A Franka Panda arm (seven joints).
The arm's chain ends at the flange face. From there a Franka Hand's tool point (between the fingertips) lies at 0.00 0.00 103.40 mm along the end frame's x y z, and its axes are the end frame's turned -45 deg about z.
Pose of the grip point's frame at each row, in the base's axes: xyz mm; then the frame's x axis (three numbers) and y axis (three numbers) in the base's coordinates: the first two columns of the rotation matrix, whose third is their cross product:
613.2 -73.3 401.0 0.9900 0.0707 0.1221 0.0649 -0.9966 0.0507
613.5 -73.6 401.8 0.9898 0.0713 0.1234 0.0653 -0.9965 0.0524
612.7 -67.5 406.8 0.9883 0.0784 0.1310 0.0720 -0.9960 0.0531
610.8 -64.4 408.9 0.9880 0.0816 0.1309 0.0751 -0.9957 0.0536
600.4 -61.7 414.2 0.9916 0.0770 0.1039 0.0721 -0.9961 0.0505
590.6 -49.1 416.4 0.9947 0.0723 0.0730 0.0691 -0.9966 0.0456
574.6 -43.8 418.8 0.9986 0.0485 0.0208 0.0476 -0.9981 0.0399
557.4 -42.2 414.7 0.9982 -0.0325 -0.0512 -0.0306 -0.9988 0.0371
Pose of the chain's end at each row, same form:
600.2 -68.9 503.5 0.7459 -0.6547 0.1222 -0.6541 -0.7547 -0.0505
600.4 -69.1 504.3 0.7461 -0.6542 0.1243 -0.6537 -0.7550 -0.0502
598.8 -63.0 509.2 0.7497 -0.6488 0.1302 -0.6479 -0.7597 -0.0551
596.9 -59.9 511.3 0.7517 -0.6464 0.1305 -0.6455 -0.7618 -0.0547
589.3 -57.3 516.9 0.7521 -0.6499 0.1092 -0.6502 -0.7588 -0.0378
582.7 -44.9 519.4 0.7522 -0.6536 0.0839 -0.6545 -0.7558 -0.0194
572.3 -39.8 522.1 0.7398 -0.6715 0.0429 -0.6725 -0.7401 0.0135
562.8 -38.5 517.9 0.6842 -0.7292 -0.0100 -0.7275 -0.6833 0.0624

